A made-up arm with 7 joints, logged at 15 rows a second.
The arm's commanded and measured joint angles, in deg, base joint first. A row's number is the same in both.
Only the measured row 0 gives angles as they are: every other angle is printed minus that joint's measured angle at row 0.
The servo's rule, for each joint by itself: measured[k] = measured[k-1] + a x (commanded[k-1-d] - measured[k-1]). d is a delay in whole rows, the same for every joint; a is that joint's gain. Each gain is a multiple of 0.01, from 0.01 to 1. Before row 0 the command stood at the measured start. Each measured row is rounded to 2 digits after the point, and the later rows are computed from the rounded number. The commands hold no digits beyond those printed.
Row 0, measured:
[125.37 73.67 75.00 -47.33 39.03 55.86 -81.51]
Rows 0 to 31, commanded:
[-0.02 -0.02 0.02 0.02 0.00 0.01 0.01]
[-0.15 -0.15 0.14 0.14 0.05 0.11 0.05]
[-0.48 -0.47 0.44 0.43 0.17 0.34 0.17]
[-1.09 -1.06 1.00 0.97 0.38 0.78 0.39]
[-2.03 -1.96 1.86 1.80 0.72 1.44 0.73]
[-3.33 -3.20 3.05 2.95 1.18 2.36 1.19]
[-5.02 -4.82 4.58 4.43 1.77 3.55 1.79]
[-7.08 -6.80 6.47 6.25 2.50 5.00 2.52]
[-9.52 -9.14 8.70 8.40 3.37 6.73 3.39]
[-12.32 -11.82 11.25 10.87 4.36 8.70 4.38]
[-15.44 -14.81 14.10 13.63 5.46 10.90 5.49]
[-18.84 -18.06 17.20 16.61 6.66 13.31 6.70]
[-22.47 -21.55 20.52 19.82 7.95 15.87 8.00]
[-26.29 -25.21 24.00 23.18 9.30 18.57 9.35]
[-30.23 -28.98 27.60 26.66 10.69 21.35 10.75]
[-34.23 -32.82 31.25 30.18 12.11 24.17 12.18]
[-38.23 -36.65 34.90 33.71 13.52 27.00 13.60]
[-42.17 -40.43 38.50 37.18 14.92 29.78 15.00]
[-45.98 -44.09 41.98 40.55 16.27 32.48 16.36]
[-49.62 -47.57 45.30 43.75 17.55 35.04 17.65]
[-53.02 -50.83 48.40 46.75 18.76 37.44 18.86]
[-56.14 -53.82 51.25 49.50 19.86 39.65 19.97]
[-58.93 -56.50 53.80 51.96 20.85 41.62 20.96]
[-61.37 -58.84 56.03 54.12 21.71 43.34 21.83]
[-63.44 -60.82 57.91 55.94 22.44 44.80 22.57]
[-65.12 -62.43 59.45 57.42 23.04 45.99 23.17]
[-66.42 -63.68 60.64 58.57 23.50 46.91 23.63]
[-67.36 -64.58 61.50 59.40 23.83 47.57 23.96]
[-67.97 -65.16 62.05 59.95 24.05 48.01 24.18]
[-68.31 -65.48 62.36 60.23 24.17 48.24 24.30]
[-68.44 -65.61 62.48 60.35 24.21 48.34 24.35]
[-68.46 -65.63 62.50 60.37 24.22 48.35 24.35]
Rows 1 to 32, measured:
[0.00 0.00 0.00 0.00 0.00 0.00 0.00]
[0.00 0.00 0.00 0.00 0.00 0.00 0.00]
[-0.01 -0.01 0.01 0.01 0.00 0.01 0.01]
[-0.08 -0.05 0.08 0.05 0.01 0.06 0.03]
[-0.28 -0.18 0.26 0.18 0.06 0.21 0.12]
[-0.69 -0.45 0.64 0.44 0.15 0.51 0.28]
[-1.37 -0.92 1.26 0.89 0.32 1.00 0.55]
[-2.37 -1.63 2.17 1.57 0.57 1.72 0.94]
[-3.72 -2.62 3.40 2.51 0.92 2.69 1.46]
[-5.43 -3.92 4.97 3.74 1.38 3.91 2.11]
[-7.52 -5.54 6.87 5.28 1.96 5.40 2.89]
[-9.97 -7.49 9.10 7.12 2.66 7.15 3.80]
[-12.76 -9.76 11.65 9.27 3.47 9.14 4.83]
[-15.86 -12.33 14.48 11.69 4.40 11.35 5.97]
[-19.23 -15.19 17.56 14.37 5.43 13.75 7.21]
[-22.83 -18.30 20.84 17.28 6.55 16.30 8.52]
[-26.60 -21.61 24.29 20.38 7.75 18.98 9.88]
[-30.49 -25.09 27.84 23.61 9.01 21.73 11.28]
[-34.44 -28.67 31.44 26.94 10.32 24.52 12.70]
[-38.38 -32.32 35.04 30.32 11.65 27.31 14.10]
[-42.26 -35.97 38.58 33.70 12.99 30.05 15.48]
[-46.01 -39.57 42.01 37.02 14.31 32.69 16.80]
[-49.59 -43.06 45.27 40.23 15.60 35.21 18.06]
[-52.93 -46.40 48.32 43.29 16.84 37.56 19.23]
[-55.99 -49.53 51.11 46.15 18.00 39.71 20.29]
[-58.73 -52.42 53.62 48.78 19.08 41.63 21.23]
[-61.13 -55.02 55.81 51.14 20.05 43.31 22.05]
[-63.16 -57.32 57.67 53.21 20.92 44.73 22.73]
[-64.82 -59.29 59.18 54.98 21.67 45.89 23.28]
[-66.12 -60.93 60.36 56.44 22.30 46.78 23.69]
[-67.06 -62.24 61.22 57.60 22.81 47.43 23.99]
[-67.70 -63.24 61.80 58.47 23.20 47.86 24.18]
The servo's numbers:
d 2
a 0.51 0.31 0.51 0.33 0.29 0.53 0.61

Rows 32 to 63, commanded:
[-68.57 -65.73 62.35 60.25 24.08 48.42 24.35]
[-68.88 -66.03 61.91 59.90 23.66 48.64 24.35]
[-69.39 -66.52 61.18 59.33 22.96 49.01 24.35]
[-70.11 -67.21 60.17 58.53 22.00 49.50 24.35]
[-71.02 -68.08 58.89 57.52 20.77 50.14 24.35]
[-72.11 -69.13 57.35 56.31 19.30 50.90 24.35]
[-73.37 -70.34 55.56 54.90 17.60 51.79 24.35]
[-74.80 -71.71 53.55 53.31 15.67 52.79 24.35]
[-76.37 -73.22 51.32 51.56 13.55 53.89 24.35]
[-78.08 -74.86 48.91 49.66 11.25 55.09 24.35]
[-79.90 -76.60 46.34 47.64 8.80 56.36 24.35]
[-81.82 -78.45 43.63 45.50 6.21 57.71 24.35]
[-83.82 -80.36 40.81 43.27 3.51 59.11 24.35]
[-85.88 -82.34 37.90 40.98 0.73 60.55 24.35]
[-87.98 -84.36 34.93 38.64 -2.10 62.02 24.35]
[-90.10 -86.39 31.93 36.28 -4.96 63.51 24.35]
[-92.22 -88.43 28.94 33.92 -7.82 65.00 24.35]
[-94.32 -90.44 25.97 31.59 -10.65 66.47 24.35]
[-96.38 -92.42 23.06 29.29 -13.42 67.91 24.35]
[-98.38 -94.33 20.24 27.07 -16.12 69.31 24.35]
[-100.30 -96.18 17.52 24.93 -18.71 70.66 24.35]
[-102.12 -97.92 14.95 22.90 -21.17 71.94 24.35]
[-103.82 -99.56 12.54 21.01 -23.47 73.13 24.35]
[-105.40 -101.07 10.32 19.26 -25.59 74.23 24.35]
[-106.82 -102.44 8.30 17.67 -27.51 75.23 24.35]
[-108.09 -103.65 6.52 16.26 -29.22 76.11 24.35]
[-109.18 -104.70 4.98 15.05 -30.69 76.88 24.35]
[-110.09 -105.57 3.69 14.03 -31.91 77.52 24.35]
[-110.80 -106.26 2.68 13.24 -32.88 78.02 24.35]
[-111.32 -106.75 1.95 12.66 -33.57 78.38 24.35]
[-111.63 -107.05 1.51 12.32 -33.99 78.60 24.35]
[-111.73 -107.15 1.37 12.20 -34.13 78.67 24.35]
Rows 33 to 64, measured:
[-68.08 -63.97 62.15 59.09 23.49 48.11 24.28]
[-68.27 -64.48 62.33 59.51 23.70 48.24 24.32]
[-68.42 -64.87 62.34 59.75 23.81 48.34 24.34]
[-68.65 -65.23 62.12 59.80 23.77 48.50 24.35]
[-69.03 -65.63 61.64 59.64 23.54 48.77 24.35]
[-69.58 -66.12 60.89 59.27 23.09 49.16 24.35]
[-70.31 -66.73 59.87 58.69 22.42 49.68 24.35]
[-71.23 -67.47 58.58 57.90 21.52 50.33 24.35]
[-72.32 -68.36 57.04 56.91 20.38 51.10 24.35]
[-73.58 -69.40 55.26 55.72 19.01 52.00 24.35]
[-75.00 -70.58 53.25 54.35 17.43 53.00 24.35]
[-76.57 -71.91 51.04 52.80 15.64 54.11 24.35]
[-78.27 -73.36 48.64 51.10 13.66 55.30 24.35]
[-80.08 -74.94 46.08 49.25 11.50 56.58 24.35]
[-81.99 -76.62 43.39 47.28 9.18 57.92 24.35]
[-83.97 -78.39 40.59 45.20 6.73 59.31 24.35]
[-86.02 -80.24 37.70 43.04 4.17 60.75 24.35]
[-88.10 -82.15 34.76 40.81 1.52 62.21 24.35]
[-90.20 -84.10 31.79 38.54 -1.19 63.69 24.35]
[-92.30 -86.07 28.82 36.25 -3.93 65.16 24.35]
[-94.38 -88.04 25.88 33.95 -6.68 66.62 24.35]
[-96.42 -89.99 23.00 31.68 -9.42 68.05 24.35]
[-98.40 -91.91 20.21 29.45 -12.11 69.43 24.35]
[-100.30 -93.77 17.53 27.29 -14.74 70.76 24.35]
[-102.10 -95.56 14.99 25.22 -17.27 72.02 24.35]
[-103.78 -97.27 12.61 23.25 -19.68 73.19 24.35]
[-105.33 -98.87 10.41 21.41 -21.95 74.27 24.35]
[-106.74 -100.35 8.43 19.71 -24.06 75.25 24.35]
[-107.98 -101.70 6.67 18.17 -25.98 76.11 24.35]
[-109.06 -102.90 5.15 16.80 -27.70 76.86 24.35]
[-109.95 -103.94 3.89 15.63 -29.20 77.47 24.35]
[-110.65 -104.81 2.90 14.65 -30.47 77.95 24.35]

